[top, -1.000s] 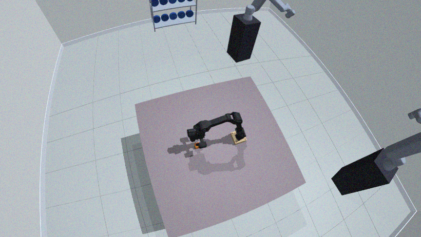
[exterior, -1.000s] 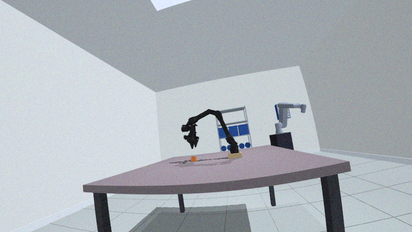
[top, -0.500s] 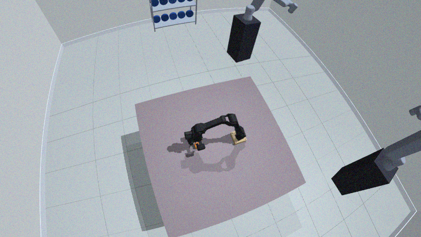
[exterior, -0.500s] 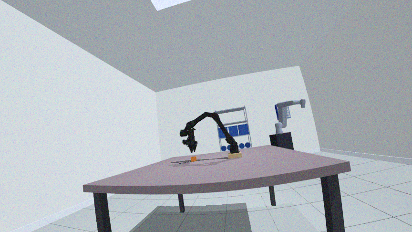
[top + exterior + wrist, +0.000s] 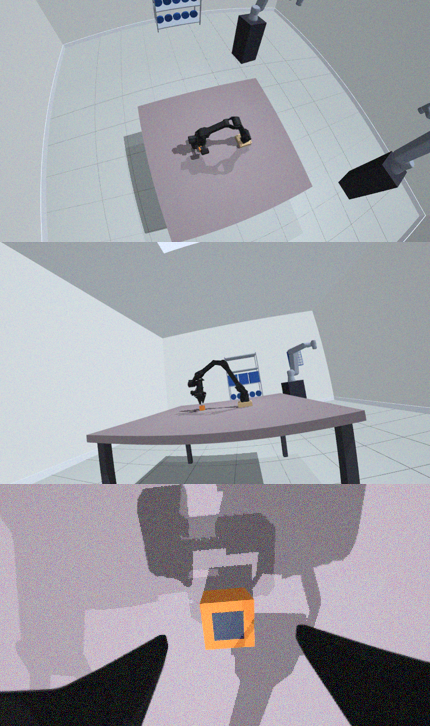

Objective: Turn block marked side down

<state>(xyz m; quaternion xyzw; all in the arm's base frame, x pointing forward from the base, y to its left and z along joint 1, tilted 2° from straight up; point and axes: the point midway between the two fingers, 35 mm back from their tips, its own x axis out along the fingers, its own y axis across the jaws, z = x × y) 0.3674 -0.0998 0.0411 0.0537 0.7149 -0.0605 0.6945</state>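
My gripper tip is now 3 cm above the orange block.
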